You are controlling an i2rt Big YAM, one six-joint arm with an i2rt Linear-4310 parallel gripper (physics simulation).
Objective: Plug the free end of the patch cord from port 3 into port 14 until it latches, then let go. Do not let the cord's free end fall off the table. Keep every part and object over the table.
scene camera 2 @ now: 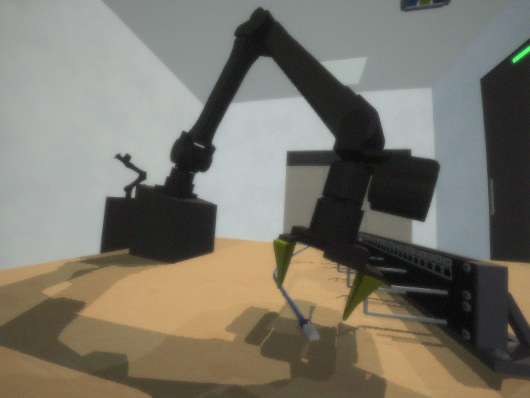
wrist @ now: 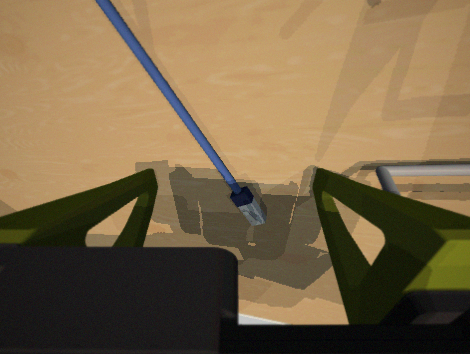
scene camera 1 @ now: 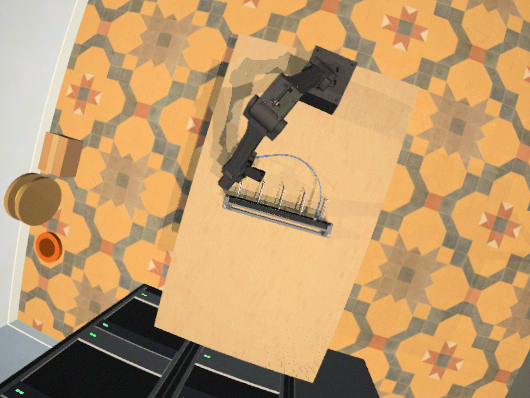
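Pixels of known places: gripper, fingertip midpoint: (scene camera 2: 309,302) (wrist: 235,177); arm's base, origin of the base link: (scene camera 2: 176,194).
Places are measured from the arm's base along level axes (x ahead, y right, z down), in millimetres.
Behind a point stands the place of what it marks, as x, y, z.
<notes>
The free end of the patch cord, a clear plug (scene camera 2: 311,332) @[388, 316, 181] (wrist: 253,212) @[391, 305, 182] with a dark blue boot, lies on the table (scene camera 1: 250,280) @[964, 152, 189]. The blue cord (scene camera 1: 311,171) @[380, -38, 163] (scene camera 2: 291,300) @[367, 233, 183] (wrist: 170,95) @[363, 213, 184] arcs from the patch panel (scene camera 1: 280,210) @[585, 71, 122] (scene camera 2: 425,280) @[571, 235, 134] to beneath the arm. Its other end meets the panel near the right end in scene camera 1; port numbers are too small to read. My gripper (scene camera 2: 314,304) @[392, 264, 170] (wrist: 235,177) @[392, 264, 170] is open and empty, above the plug. In the wrist view the plug shows between the two green fingers, slanting down to the right. In scene camera 1 the arm hides the plug and fingertips.
Metal cable-guide bars (scene camera 2: 400,317) @[511, 276, 174] (wrist: 425,170) @[485, 270, 172] stick out from the panel toward the gripper, close to the right finger in the wrist view. The arm's base (scene camera 1: 332,95) @[73, -52, 16] (scene camera 2: 175,230) @[65, 91, 102] stands at the table's far end. Dark server cabinets (scene camera 1: 115,350) stand beyond the opposite end.
</notes>
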